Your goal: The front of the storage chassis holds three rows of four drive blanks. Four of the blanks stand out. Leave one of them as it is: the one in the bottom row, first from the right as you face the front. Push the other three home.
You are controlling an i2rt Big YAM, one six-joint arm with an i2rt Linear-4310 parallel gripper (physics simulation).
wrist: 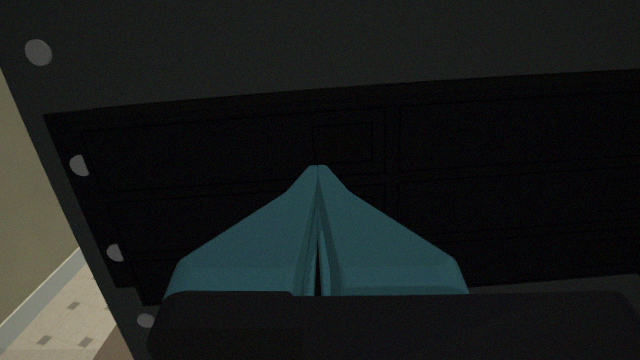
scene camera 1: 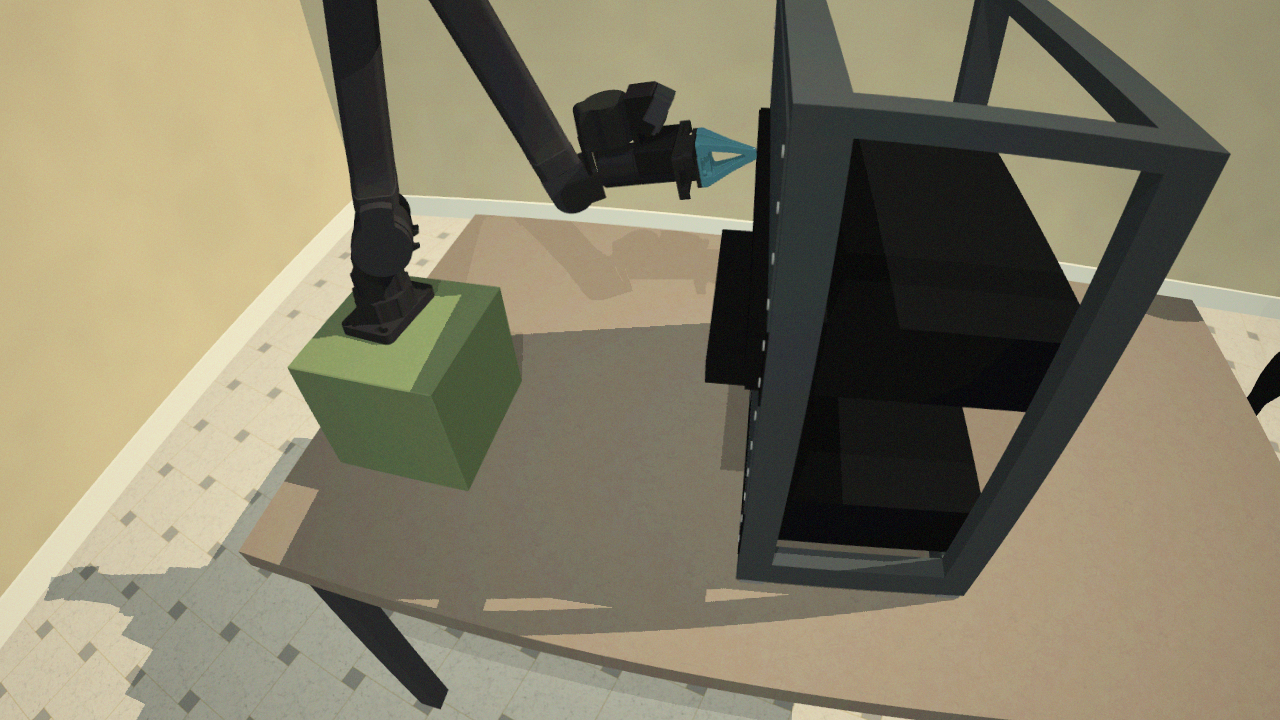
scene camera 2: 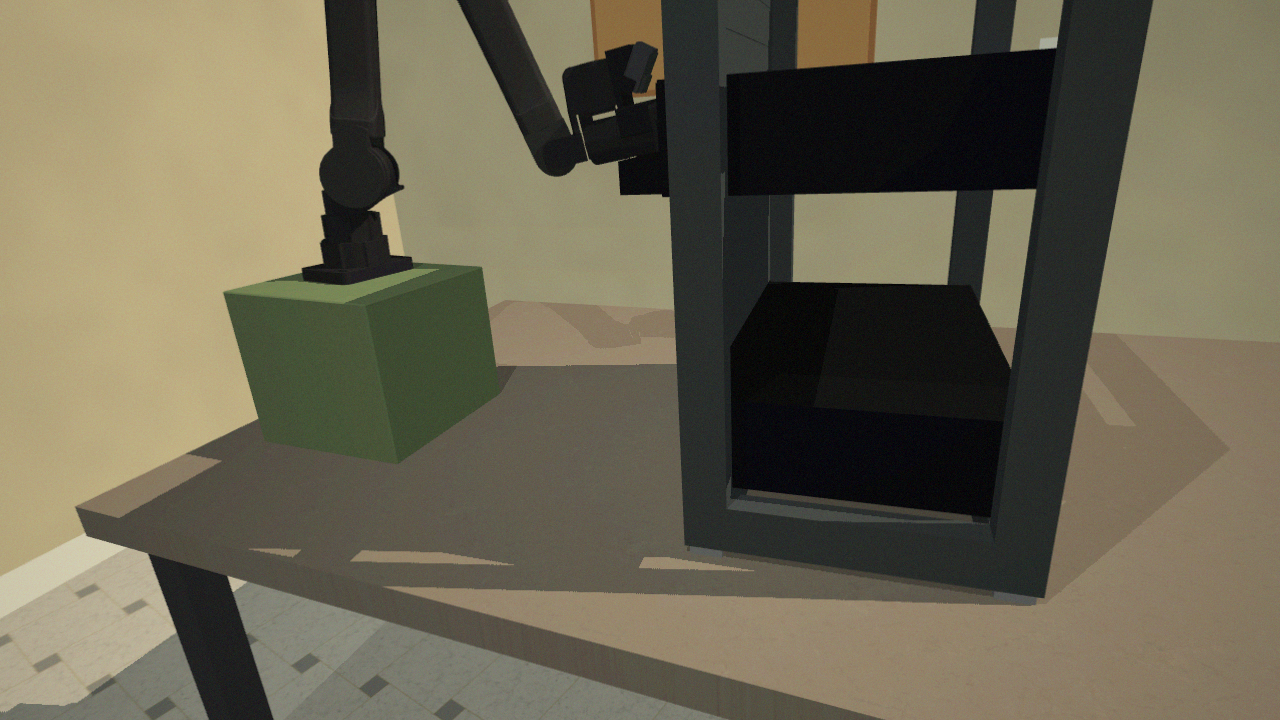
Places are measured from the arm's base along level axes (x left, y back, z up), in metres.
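Where they show: gripper, fingertip midpoint: point(wrist: 317, 180) point(scene camera 1: 756, 153); arm's base, origin of the base link: point(scene camera 1: 390, 313) point(scene camera 2: 360, 273).
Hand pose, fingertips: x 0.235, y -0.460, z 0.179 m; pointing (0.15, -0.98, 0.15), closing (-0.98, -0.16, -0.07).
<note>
Things, the pixels of their centre, and the offset from my fingertips. "pt": a spot on its surface instead. Level surfaces: height alone.
- dark block, body centre: point(scene camera 2: 705, 169) point(scene camera 1: 772, 337) dy -0.074, dx -0.294, dz -0.044 m
- table, its level: dz -0.379 m
- second black unit, surface spot: point(scene camera 2: 859, 456) pt dy -0.221, dx -0.322, dz -0.281 m
The black storage chassis point(scene camera 1: 966, 259) point(scene camera 2: 895, 125) sits high in the rack, its front towards the arm. A dark block point(scene camera 1: 730, 308) point(scene camera 2: 640, 179) stands out low on that front, on the side nearer the scene cameras. The wrist view shows rows of dark blanks, including the top row's first blank from the left point(wrist: 200, 160) and its neighbour point(wrist: 500, 135); it is too dark to tell which stand out. My gripper point(scene camera 1: 756, 154) point(wrist: 317, 180) is shut and empty, its teal tips at the lower right part of that first blank, touching or very near. The rack hides the tips in scene camera 2.
The grey rack point(scene camera 1: 801, 313) point(scene camera 2: 698, 358) point(wrist: 250, 50) frames the chassis and stands on the table point(scene camera 1: 590, 465) point(scene camera 2: 554, 474). A second black unit point(scene camera 1: 904, 456) point(scene camera 2: 859, 456) sits low in it. The arm's base is on a green box point(scene camera 1: 474, 402) point(scene camera 2: 429, 385). Walls are behind.
</note>
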